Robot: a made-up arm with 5 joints.
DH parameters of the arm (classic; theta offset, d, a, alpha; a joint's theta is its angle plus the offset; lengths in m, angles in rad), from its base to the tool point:
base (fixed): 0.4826 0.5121 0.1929 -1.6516
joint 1: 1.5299 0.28 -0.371 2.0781
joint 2: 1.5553 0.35 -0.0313 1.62
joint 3: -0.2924 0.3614 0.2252 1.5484
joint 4: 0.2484 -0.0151 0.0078 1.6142
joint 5: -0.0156 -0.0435 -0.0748 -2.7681
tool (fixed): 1.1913 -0.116 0 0
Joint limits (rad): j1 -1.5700..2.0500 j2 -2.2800..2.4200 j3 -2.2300..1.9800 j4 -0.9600..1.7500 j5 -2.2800..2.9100
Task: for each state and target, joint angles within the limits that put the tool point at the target. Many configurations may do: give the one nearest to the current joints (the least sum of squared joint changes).
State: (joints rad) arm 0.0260 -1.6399 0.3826 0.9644 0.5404
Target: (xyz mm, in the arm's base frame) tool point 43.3 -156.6 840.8
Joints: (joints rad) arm -0.6950 -2.2799 -0.2772 1.0022 0.4850
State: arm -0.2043 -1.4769 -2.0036 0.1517 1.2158
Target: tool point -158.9 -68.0 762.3
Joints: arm -0.6896 -1.5087 -1.7780 0.1502 1.2792
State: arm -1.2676 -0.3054 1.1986 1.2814 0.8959
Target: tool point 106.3 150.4 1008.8
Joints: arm -1.5700 -0.3419 0.8145 1.0715 0.6256
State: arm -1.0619 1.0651 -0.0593 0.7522 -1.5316
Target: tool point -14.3 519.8 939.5
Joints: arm -0.8413 0.6550 0.1465 0.5135 -1.2694
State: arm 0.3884 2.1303 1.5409 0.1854 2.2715
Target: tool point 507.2 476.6 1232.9
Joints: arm -0.1636 2.2981 1.3334 -0.5073 2.3191
